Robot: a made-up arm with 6 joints. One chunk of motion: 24 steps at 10 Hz.
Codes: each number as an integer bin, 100 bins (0 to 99) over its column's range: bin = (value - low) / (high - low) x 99, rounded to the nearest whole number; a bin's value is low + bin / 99 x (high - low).
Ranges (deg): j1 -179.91..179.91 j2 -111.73..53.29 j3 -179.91..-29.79 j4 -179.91..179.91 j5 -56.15..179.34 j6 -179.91..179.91
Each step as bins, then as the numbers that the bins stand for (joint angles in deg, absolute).
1 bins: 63 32 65 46 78 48
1 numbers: 49.07 -58.39 -81.35 -12.72 129.39 -5.45
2 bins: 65 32 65 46 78 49
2 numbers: 56.34 -58.39 -81.35 -12.72 129.39 -1.82
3 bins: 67 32 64 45 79 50
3 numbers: 63.60 -58.39 -82.86 -16.36 131.77 1.82
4 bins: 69 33 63 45 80 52
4 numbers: 70.87 -56.72 -84.38 -16.36 134.14 9.09
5 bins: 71 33 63 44 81 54
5 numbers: 78.14 -56.72 -84.38 -19.99 136.52 16.36
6 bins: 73 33 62 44 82 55
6 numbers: 85.41 -56.72 -85.90 -19.99 138.90 19.99
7 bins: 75 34 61 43 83 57
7 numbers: 92.68 -55.06 -87.41 -23.62 141.28 27.26
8 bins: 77 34 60 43 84 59
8 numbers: 99.95 -55.06 -88.93 -23.62 143.66 34.53
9 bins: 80 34 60 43 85 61
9 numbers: 110.85 -55.06 -88.93 -23.62 146.04 41.80
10 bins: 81 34 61 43 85 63
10 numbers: 114.49 -55.06 -87.41 -23.62 146.04 49.07
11 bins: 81 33 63 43 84 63
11 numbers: 114.49 -56.72 -84.38 -23.62 143.66 49.07
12 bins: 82 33 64 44 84 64
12 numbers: 118.12 -56.72 -82.86 -19.99 143.66 52.70
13 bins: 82 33 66 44 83 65
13 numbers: 118.12 -56.72 -79.83 -19.99 141.28 56.34
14 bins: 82 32 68 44 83 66
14 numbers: 118.12 -58.39 -76.80 -19.99 141.28 59.97
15 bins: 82 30 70 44 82 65
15 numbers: 118.12 -61.72 -73.76 -19.99 138.90 56.34
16 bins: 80 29 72 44 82 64
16 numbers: 110.85 -63.39 -70.73 -19.99 138.90 52.70
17 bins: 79 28 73 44 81 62
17 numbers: 107.22 -65.06 -69.22 -19.99 136.52 45.43
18 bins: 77 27 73 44 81 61
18 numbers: 99.95 -66.72 -69.22 -19.99 136.52 41.80
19 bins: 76 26 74 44 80 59
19 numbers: 96.32 -68.39 -67.70 -19.99 134.14 34.53
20 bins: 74 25 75 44 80 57
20 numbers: 89.05 -70.06 -66.18 -19.99 134.14 27.26
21 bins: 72 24 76 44 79 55
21 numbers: 81.78 -71.73 -64.67 -19.99 131.77 19.99
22 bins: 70 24 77 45 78 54
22 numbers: 74.51 -71.73 -63.15 -16.36 129.39 16.36
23 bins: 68 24 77 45 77 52
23 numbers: 67.24 -71.73 -63.15 -16.36 127.01 9.09
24 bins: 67 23 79 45 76 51
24 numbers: 63.60 -73.39 -60.12 -16.36 124.63 5.45
